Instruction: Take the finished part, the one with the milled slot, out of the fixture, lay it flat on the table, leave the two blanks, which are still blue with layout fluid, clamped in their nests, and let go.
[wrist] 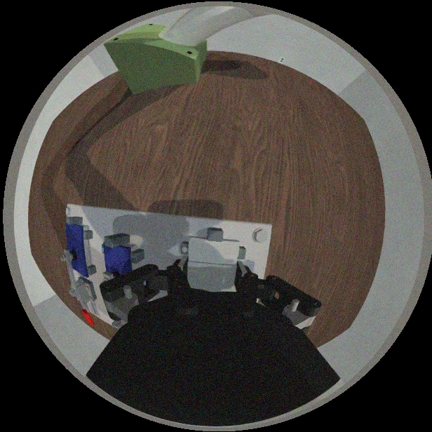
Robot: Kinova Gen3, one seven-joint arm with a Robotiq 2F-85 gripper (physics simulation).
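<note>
The finished part [213, 250], a pale grey block with a line across it for the slot, lies among its grey stops in the right nest of the white fixture plate [256, 256]. My gripper [211, 266] is at this part, with a black fingertip against each of its left and right sides; it looks shut on the part. The near end of the part is hidden by the gripper body. Two blue blanks [77, 250] [118, 257] sit in the left and middle nests. A clamp tip is on the left one; the middle one is partly hidden by my left finger.
A red clamp handle [88, 317] shows at the lower left. A green block-shaped object [160, 65] stands at the far back, with a pale arm-like shape [207, 25] above it. The brown wooden table [225, 140] extends behind and right of the fixture.
</note>
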